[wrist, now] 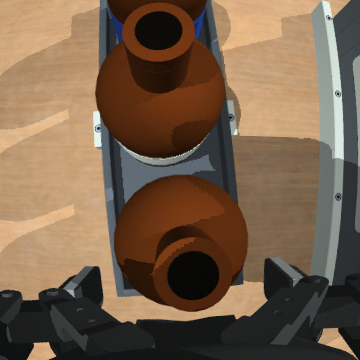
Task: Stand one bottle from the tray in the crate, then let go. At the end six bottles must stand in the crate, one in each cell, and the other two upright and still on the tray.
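Frame: origin at the arm's base, x ahead, y left, z up, level; centimetres.
Where they show: gripper, between the fingertips: (182, 281).
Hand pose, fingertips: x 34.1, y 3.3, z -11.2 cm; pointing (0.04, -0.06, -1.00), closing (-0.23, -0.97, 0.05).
Observation:
Each offset is from my fingertips to the top centre of the thing. "spot": to the spot under its first point. Level surfaces: height alone.
A brown bottle {dx +1.9, dy -0.5, dz +5.5 cm} (180, 215) stands upright at the near end of the grey tray {spot: dx +4.2, dy +3.9, dz -8.0 cm} (112, 212), its dark open mouth facing up toward the camera. A second brown bottle {dx +10.3, dy -1.7, dz +5.5 cm} (160, 110), with a white band low on its body, stands behind it on the tray. Part of a third brown bottle {spot: dx +15.7, dy -5.6, dz -1.7 cm} (197, 6) with a blue band shows at the top edge. My gripper (182, 281) is open, with one finger on each side of the nearest bottle's neck in the view and nothing held between them. The height of the fingertips against the bottle is hard to tell.
A dark structure with a pale metal rim {dx +4.5, dy -16.2, dz -7.5 cm} (336, 125) stands along the right side; part of it shows, and whether it is the crate I cannot tell. Small pale brackets {dx +11.2, dy +3.5, dz -9.0 cm} (97, 129) {dx +9.2, dy -7.4, dz -9.0 cm} (231, 118) sit at the tray's sides. The wooden table {dz -10.5 cm} (45, 175) carries shadows.

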